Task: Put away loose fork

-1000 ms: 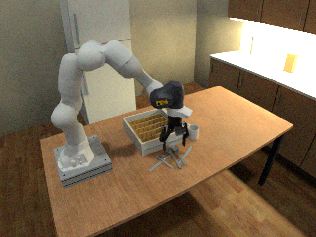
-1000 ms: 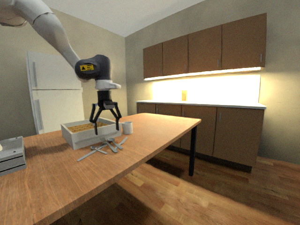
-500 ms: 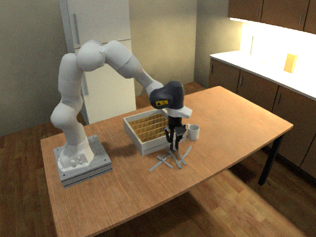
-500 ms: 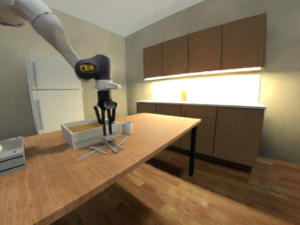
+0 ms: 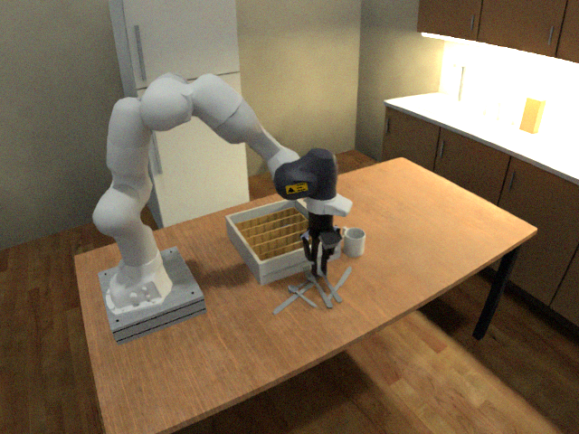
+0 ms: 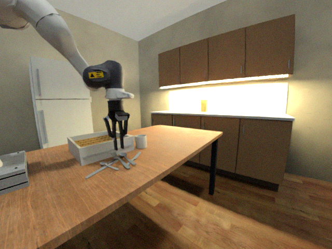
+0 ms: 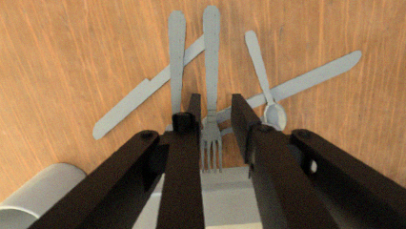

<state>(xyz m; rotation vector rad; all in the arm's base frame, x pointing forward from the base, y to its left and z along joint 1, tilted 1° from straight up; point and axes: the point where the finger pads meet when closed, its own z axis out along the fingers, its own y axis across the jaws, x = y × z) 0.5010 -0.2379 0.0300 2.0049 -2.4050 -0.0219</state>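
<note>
Now: the spoon 10 cm below my hand, 7 cm behind it and 3 cm to the left of it. From my hand the other things lie so: white mug (24 cm ahead, 11 cm to the left, 8 cm below); cutlery tray (29 cm to the left, 7 cm below, 3 cm ahead).
</note>
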